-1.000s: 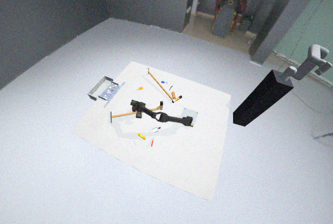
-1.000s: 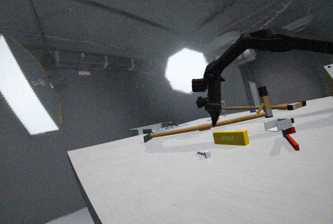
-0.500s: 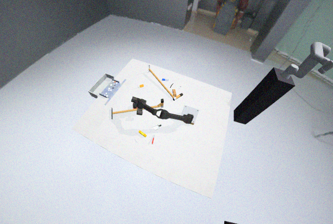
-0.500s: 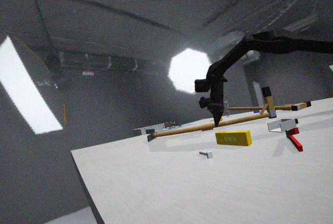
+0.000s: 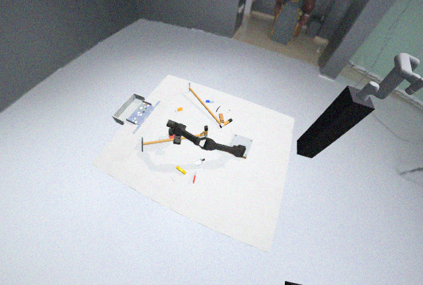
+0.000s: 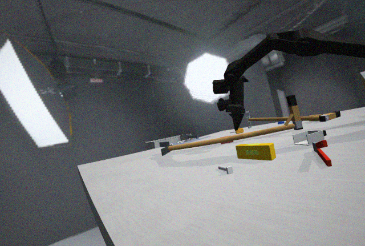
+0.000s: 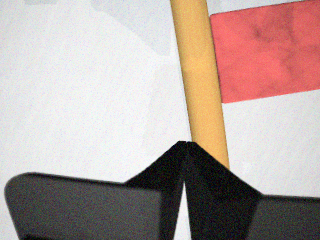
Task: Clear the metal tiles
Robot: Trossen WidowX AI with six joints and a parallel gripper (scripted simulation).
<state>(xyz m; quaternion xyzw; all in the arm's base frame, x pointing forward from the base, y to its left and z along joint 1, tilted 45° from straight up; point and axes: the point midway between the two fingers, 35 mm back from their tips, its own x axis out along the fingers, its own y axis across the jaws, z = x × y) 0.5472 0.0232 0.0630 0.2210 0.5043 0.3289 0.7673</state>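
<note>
The long scraper is 3 cm ahead of my gripper tip and 1 cm above it. The rest, counted from my gripper tip: metal bracket (26 cm behind, 12 cm to the left, 4 cm below); then yellow block (25 cm to the left, 13 cm behind, 3 cm below); then red block (7 cm ahead, 4 cm below, 3 cm to the right).
</note>
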